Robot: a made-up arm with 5 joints.
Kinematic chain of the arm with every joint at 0, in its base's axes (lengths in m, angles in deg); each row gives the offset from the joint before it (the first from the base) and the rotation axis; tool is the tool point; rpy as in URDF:
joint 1: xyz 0 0 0.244 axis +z
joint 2: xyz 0 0 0 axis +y
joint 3: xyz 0.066 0 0.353 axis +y
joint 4: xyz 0.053 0 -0.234 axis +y
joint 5: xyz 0.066 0 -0.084 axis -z
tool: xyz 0 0 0 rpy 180 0 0
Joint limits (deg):
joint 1: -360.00..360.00
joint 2: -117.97..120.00
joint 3: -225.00..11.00
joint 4: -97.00..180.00
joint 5: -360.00..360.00
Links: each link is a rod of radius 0.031 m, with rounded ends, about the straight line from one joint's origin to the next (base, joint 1, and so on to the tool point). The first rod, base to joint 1, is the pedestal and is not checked.
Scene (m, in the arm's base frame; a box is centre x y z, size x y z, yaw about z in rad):
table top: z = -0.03
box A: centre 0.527 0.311 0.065 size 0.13 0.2 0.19 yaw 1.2
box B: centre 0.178 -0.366 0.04 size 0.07 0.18 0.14 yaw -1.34
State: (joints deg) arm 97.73 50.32 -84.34 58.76 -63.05
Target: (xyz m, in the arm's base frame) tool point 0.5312 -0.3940 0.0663
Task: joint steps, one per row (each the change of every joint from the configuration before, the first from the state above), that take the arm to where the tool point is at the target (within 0.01 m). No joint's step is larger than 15 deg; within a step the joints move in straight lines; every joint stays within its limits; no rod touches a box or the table.
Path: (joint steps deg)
1: -13.44 -0.36 -4.46 -1.73 0.00
2: -13.43 -0.36 -4.46 -1.72 0.00
3: -13.44 -0.36 -4.47 -1.73 0.00
4: -13.44 -0.36 -4.46 -1.72 0.00
5: -13.43 -0.37 -4.46 -1.73 0.00
6: -13.43 6.51 -5.11 -3.04 0.00
7: -13.42 6.50 -5.11 -3.04 0.00
8: -13.42 6.50 -5.10 -3.05 0.00
9: -13.42 6.50 -5.11 -3.04 0.00
10: -13.42 6.50 -5.11 -3.05 0.00

